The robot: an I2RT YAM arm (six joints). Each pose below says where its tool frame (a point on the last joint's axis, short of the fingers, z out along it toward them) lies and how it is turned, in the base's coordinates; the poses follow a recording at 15 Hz.
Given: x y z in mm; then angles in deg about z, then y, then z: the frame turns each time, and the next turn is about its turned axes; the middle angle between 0 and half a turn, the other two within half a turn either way.
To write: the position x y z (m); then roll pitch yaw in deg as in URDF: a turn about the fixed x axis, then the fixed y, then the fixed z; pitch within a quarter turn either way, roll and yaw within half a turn. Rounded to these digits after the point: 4 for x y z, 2 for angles.
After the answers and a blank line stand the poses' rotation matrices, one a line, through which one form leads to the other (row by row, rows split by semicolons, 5 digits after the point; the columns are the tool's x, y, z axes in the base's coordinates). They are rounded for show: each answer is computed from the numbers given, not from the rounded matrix.
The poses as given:
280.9 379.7 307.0 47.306 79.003 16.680
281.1 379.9 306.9 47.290 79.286 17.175
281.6 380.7 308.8 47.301 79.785 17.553
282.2 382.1 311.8 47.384 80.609 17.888
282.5 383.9 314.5 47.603 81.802 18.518
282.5 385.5 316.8 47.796 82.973 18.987
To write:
0.2809 0.3797 0.3070 55.90 70.11 104.82
0.2811 0.3799 0.3069 57.35 69.84 106.26
0.2816 0.3807 0.3088 59.14 69.77 108.02
0.2822 0.3821 0.3118 61.70 69.87 110.57
0.2825 0.3839 0.3145 65.60 69.81 114.54
0.2825 0.3855 0.3168 69.25 69.80 118.22

-0.08705 -0.74119 0.66563; 0.32893 0.60931 0.72149; -0.94033 0.28176 0.19076
-0.09650 -0.73927 0.66646; 0.33080 0.60770 0.72199; -0.93875 0.29014 0.18591
-0.10698 -0.73698 0.66740; 0.32879 0.60726 0.72328; -0.93833 0.29681 0.17734
-0.12090 -0.73427 0.66801; 0.32224 0.60747 0.72605; -0.93890 0.30304 0.16317
-0.14338 -0.73079 0.66737; 0.31400 0.60591 0.73094; -0.93853 0.31436 0.14259
-0.16330 -0.72719 0.66673; 0.30426 0.60574 0.73519; -0.93849 0.32291 0.12234

